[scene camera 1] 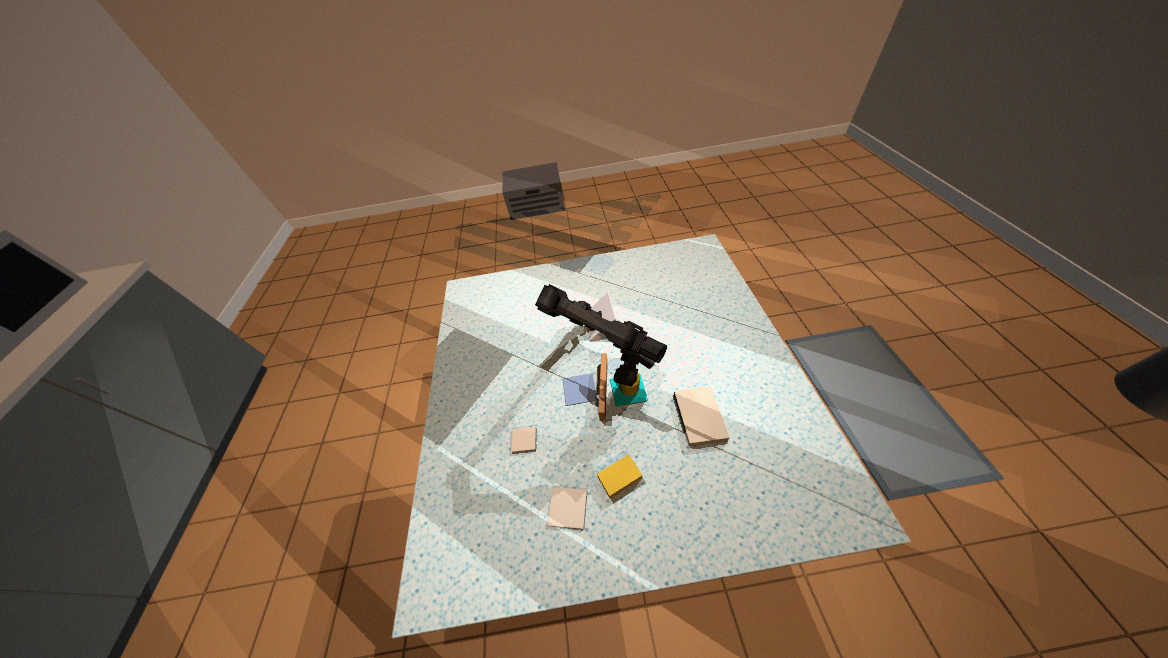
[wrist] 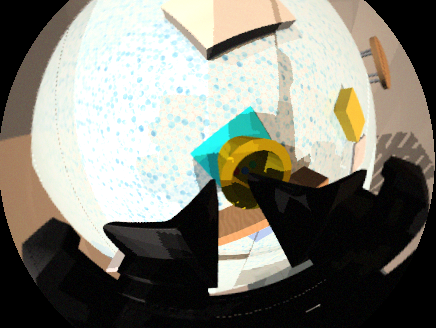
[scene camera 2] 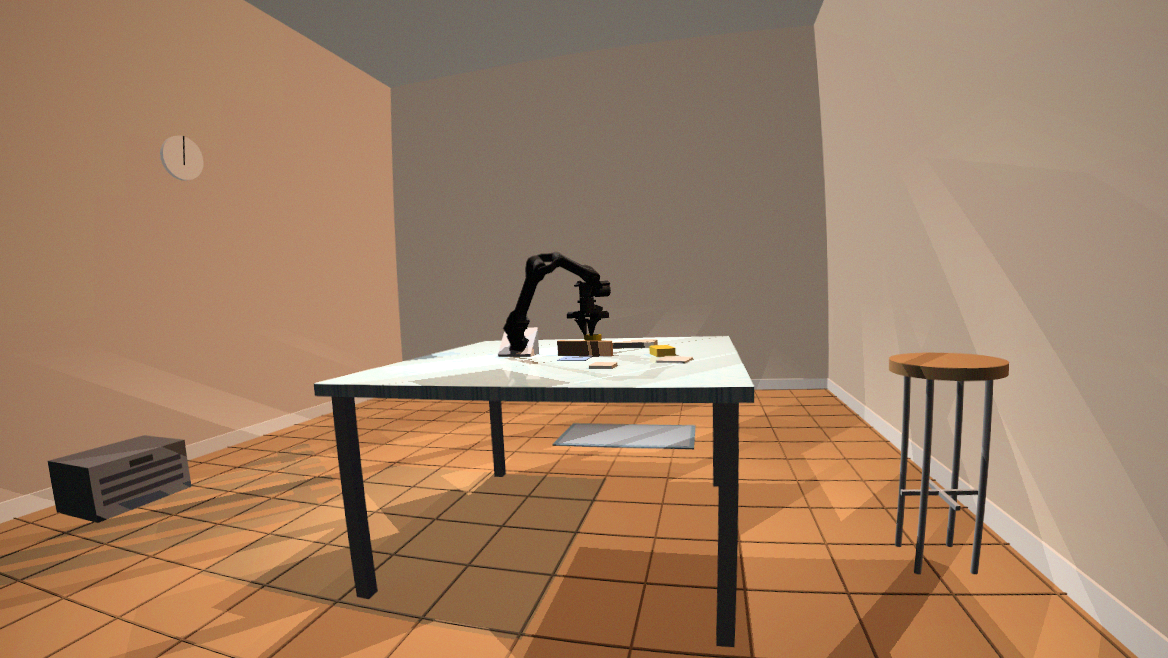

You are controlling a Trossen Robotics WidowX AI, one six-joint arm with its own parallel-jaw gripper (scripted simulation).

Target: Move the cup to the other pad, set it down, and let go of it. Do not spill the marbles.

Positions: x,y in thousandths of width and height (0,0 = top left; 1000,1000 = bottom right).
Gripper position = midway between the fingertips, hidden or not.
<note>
In view: my gripper (scene camera 2: 504,511), a cup (wrist: 625,483), a yellow block (scene camera 1: 529,726), a blue-grey pad (scene camera 1: 496,592) and a thin wooden board (scene camera 2: 483,528).
The yellow block shows as well in the wrist view (wrist: 799,340). My gripper also shows in scene camera 1 (scene camera 1: 541,566) and in the wrist view (wrist: 531,550). The thin wooden board also shows in the wrist view (wrist: 540,681).
</note>
